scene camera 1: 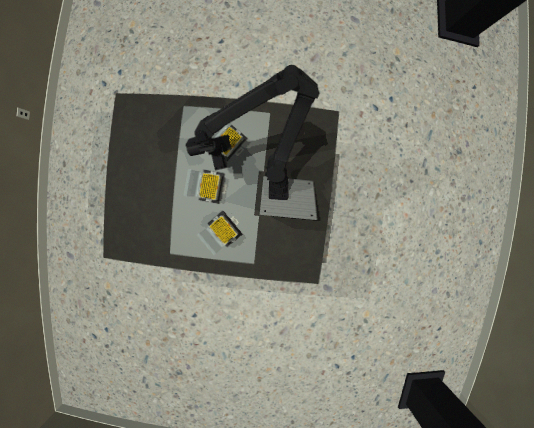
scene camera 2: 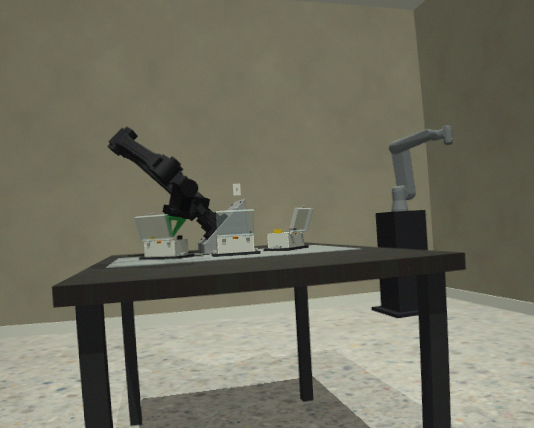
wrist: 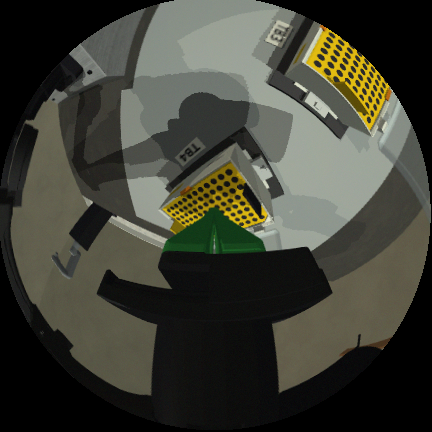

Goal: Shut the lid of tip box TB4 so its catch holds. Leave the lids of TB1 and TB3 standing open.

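Places are measured from the arm's base along level axes (x up, y right, z ahead), in metres.
Pixels of known places: gripper, fingertip midpoint: [scene camera 1: 226, 144] [scene camera 2: 171, 236] [wrist: 213, 212]; arm's base, origin of the base link: [scene camera 1: 278, 190] [scene camera 2: 216, 227].
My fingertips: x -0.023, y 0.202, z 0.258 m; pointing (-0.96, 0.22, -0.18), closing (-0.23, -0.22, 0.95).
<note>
Ahead of a thing's pixels: the offset from my fingertips to its top centre. "spot": to the spot under its first point. Level surfaces: height alone.
Tip box TB4 @[dx +0.003, dy +0.019, dz -0.003 m] [scene camera 1: 233, 136] [scene camera 2: 165, 248] [wrist: 215, 192] is a white box with a yellow perforated rack; its clear lid @[spot: dx +0.031, dy +0.067, dz +0.055 m] [scene camera 2: 151, 228] [wrist: 271, 240] stands open. My gripper [scene camera 2: 173, 235] [wrist: 213, 212] is shut and empty, its green fingertips close together near the lid side of TB4, overlapping the lid's edge in scene camera 2; contact cannot be told. TB3 [scene camera 1: 210, 186] [scene camera 2: 235, 244] [wrist: 350, 70] has its lid @[spot: dx +0.026, dy -0.196, dz +0.143 m] [scene camera 1: 192, 183] [scene camera 2: 241, 220] open. The third box, TB1 @[dx -0.006, dy -0.405, dz -0.017 m] [scene camera 1: 224, 229] [scene camera 2: 285, 240], has its lid [scene camera 1: 212, 242] [scene camera 2: 302, 219] open; its label is not readable.
The boxes stand on a grey mat @[dx -0.072 m] [scene camera 1: 182, 240] on a dark table [scene camera 1: 140, 175] [scene camera 2: 260, 281]. My arm's ribbed base plate [scene camera 1: 295, 202] is beside the mat. A grey arm [scene camera 2: 404, 172] on a dark pedestal [scene camera 2: 400, 235] stands beyond the table.
</note>
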